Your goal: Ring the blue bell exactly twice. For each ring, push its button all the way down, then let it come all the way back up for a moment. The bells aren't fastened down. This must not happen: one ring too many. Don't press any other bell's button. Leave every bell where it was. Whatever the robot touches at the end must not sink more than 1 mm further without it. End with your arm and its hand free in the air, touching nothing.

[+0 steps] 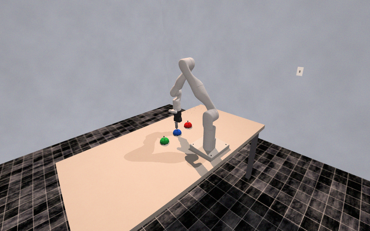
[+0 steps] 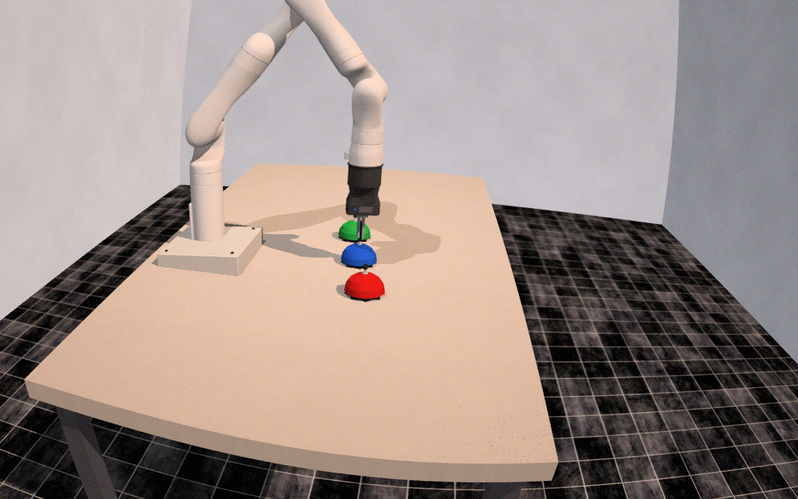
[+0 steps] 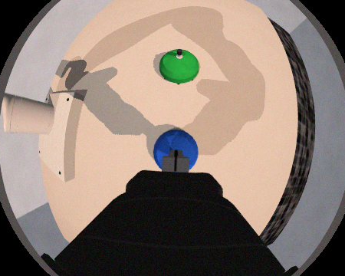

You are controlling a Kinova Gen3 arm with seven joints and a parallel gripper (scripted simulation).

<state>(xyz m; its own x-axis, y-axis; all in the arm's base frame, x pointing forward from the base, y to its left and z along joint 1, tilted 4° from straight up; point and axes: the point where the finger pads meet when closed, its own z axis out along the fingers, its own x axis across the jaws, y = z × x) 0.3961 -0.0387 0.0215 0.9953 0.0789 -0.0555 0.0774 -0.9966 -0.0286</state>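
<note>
Right now the blue bell is 40 mm below my hand. From my hand the other things lie so: red bell: 180 mm to the right, 40 mm below, 10 mm ahead; green bell: 180 mm to the left, 40 mm below, 10 mm behind.
</note>
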